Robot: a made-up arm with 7 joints. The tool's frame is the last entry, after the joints.
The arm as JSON. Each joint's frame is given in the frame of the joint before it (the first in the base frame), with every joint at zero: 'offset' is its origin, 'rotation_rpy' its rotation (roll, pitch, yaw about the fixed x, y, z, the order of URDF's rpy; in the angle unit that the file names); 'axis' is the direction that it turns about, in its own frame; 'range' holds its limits. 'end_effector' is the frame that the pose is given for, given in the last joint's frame.
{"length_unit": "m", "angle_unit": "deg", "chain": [
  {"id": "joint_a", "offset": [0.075, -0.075, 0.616], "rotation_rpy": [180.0, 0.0, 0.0], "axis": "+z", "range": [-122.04, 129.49]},
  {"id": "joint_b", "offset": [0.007, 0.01, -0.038], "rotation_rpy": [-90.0, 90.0, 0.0], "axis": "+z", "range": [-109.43, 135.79]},
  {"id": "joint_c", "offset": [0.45, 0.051, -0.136], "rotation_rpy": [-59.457, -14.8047, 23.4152], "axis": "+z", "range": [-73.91, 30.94]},
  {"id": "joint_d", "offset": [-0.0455, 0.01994, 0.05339], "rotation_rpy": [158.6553, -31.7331, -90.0], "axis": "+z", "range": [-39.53, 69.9]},
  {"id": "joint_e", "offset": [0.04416, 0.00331, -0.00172], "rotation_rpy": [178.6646, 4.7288, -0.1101], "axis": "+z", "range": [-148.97, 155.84]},
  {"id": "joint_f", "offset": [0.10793, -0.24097, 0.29], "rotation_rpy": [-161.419, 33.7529, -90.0], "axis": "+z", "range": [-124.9, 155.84]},
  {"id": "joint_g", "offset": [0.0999, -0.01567, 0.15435], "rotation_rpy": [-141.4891, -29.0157, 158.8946], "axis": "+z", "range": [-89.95, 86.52]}
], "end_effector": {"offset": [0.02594, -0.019, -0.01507], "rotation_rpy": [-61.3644, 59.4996, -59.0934]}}
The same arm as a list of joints. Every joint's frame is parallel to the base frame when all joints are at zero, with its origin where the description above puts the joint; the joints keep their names.
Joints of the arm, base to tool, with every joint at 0 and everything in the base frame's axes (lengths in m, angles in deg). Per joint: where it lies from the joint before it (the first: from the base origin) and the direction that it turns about. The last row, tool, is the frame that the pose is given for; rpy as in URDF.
joint_a: axis 0 0 -1 origin 0.075 -0.075 0.616
joint_b: axis 0 -1 0 origin 0.007 -0.01 0.038
joint_c: axis -0.738721 -0.491314 -0.461413 origin -0.051 0.136 0.45
joint_d: axis 0.996325 0.074302 0.042601 origin -0.033 0.002 -0.065
joint_e: axis -1 0 0 origin 0.002 -0.042 -0.014
joint_f: axis 0.788102 -0.437301 0.433201 origin -0.29 -0.046 -0.26
joint_g: axis -0.97828 -0.207096 -0.0089 origin 0.173 -0.061 -0.02
tool: origin 0.019 -0.018 0.024 rpy 6.93 -12.87 -16.18
Joint limits (deg, base to tool): -122.04..129.49 -109.43..135.79 -73.91..30.94 -39.53..69.9 -148.97..155.84 -124.9..155.84 -89.95..86.52

